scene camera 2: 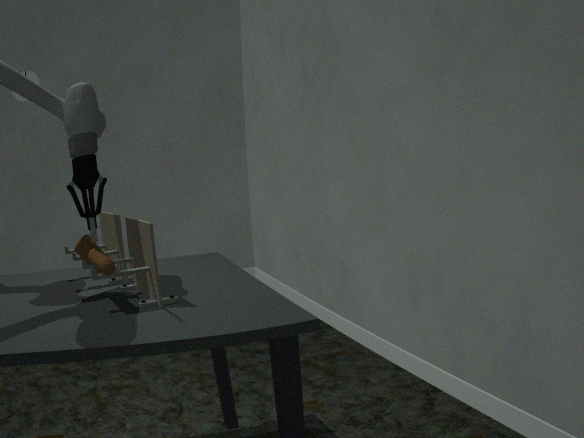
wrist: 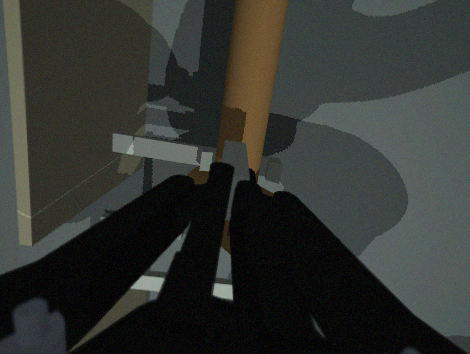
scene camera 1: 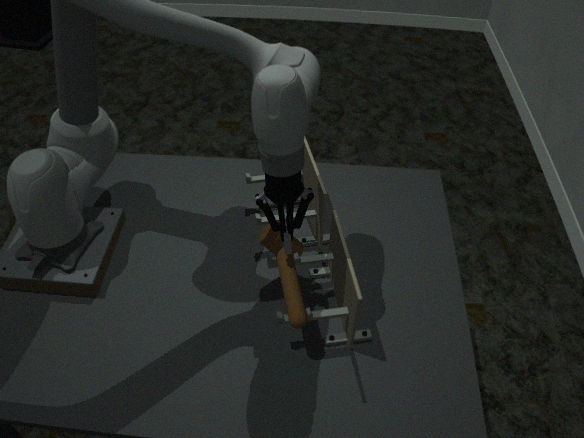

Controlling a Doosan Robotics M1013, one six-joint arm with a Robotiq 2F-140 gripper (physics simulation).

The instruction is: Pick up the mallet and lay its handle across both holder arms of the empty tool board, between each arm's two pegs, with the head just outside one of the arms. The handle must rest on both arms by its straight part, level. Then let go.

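Seen in the pictures: gripper, fingertip midpoint: (scene camera 2: 94,242) (wrist: 232,158) (scene camera 1: 287,250); arm's base, link origin: (scene camera 1: 60,242).
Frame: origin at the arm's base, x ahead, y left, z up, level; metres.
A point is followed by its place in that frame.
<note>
The orange-brown mallet (scene camera 1: 292,290) {y -0.041, x 0.651, z 0.087 m} (scene camera 2: 100,261) {y -0.097, x 0.662, z 0.080 m} (wrist: 256,60) {y -0.014, x 0.638, z 0.087 m} lies with its handle across both arms of the nearer tool board (scene camera 1: 342,255) {y 0.053, x 0.742, z 0.130 m} (scene camera 2: 142,255) {y 0.017, x 0.758, z 0.068 m} (wrist: 75,100) {y 0.079, x 0.730, z 0.109 m}. The handle passes between the two pegs of the far arm (scene camera 1: 317,258) {y 0.098, x 0.678, z 0.047 m} (wrist: 160,148) {y 0.096, x 0.672, z 0.047 m} and of the near arm (scene camera 1: 330,313) {y -0.051, x 0.743, z 0.047 m}. The head is just outside the far arm, partly hidden by the fingers in the wrist view. The handle looks about level. My gripper (scene camera 1: 287,242) {y 0.054, x 0.614, z 0.107 m} (scene camera 2: 93,231) {y 0.054, x 0.614, z 0.107 m} (wrist: 232,158) {y 0.054, x 0.614, z 0.107 m} is shut and empty, pointing down over the handle near the head. Whether its tips touch the handle cannot be told.
A second board (scene camera 1: 314,187) {y 0.280, x 0.625, z 0.107 m} (scene camera 2: 111,230) {y 0.296, x 0.617, z 0.107 m} with its own arms stands behind the nearer one, close to the gripper. Both stand on the grey table (scene camera 1: 410,220) {y 0.384, x 0.893, z -0.046 m} (scene camera 2: 235,300) {y -0.056, x 0.985, z -0.046 m}. The arm's base plate (scene camera 1: 107,235) {y 0.059, x 0.112, z -0.001 m} is at the left, and a wall is at the right.
</note>
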